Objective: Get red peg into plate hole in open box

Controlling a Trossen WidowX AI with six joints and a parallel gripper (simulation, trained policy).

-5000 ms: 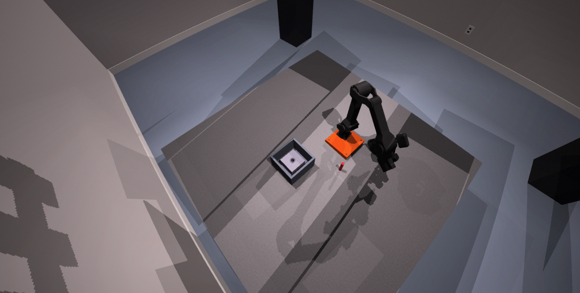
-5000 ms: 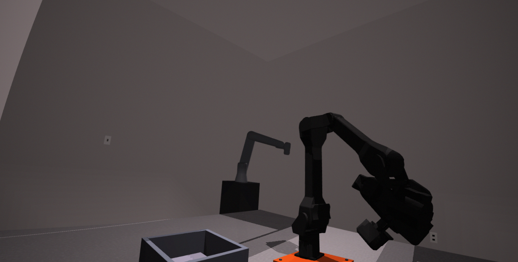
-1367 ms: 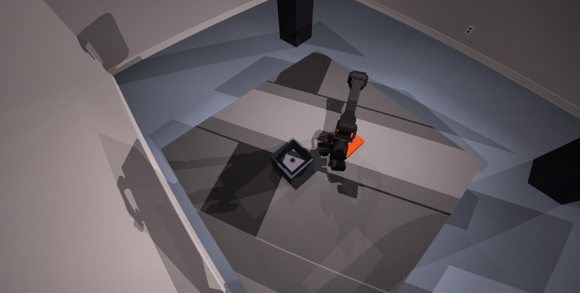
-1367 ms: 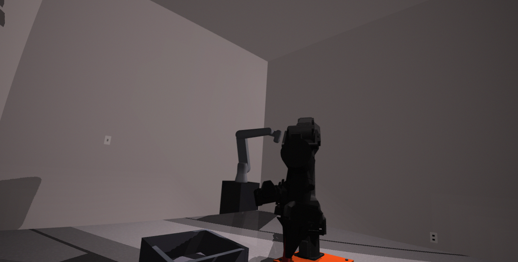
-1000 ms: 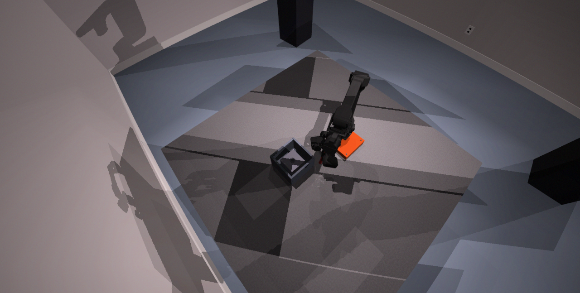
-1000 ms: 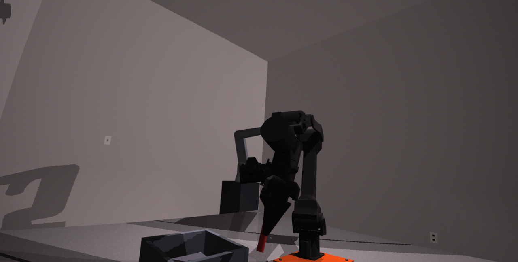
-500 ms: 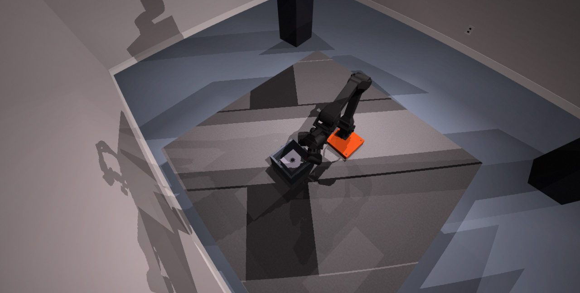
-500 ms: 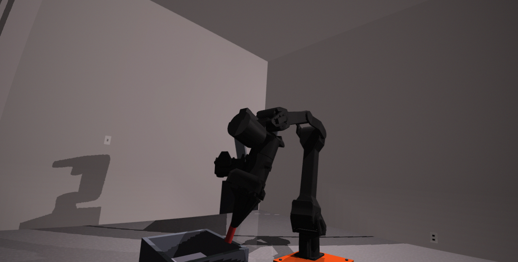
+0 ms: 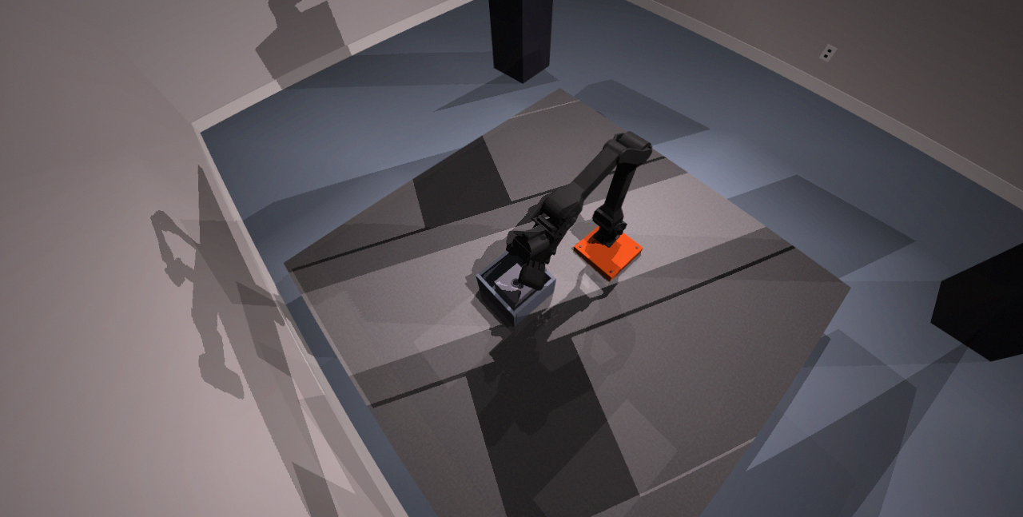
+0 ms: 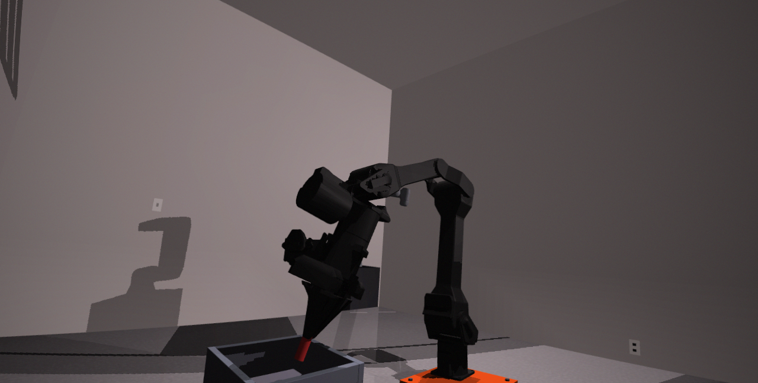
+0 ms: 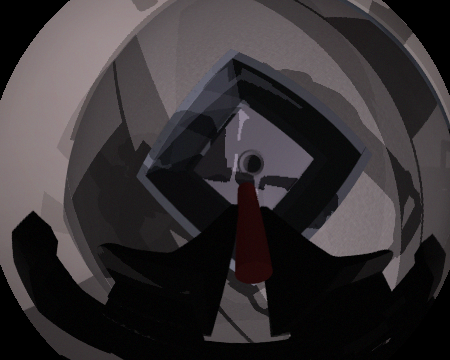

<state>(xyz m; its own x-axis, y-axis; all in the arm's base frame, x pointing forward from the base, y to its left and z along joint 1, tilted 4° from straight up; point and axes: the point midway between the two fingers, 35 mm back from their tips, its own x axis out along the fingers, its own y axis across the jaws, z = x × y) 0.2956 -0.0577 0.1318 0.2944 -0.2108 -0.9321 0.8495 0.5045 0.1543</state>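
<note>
Now: gripper tip 1 cm below the red peg. The rest, counted from my gripper tip: dark grey box: 10 cm below, 2 cm to the right, 2 cm ahead; then pale plate: 8 cm below, 2 cm to the right, 2 cm ahead.
</note>
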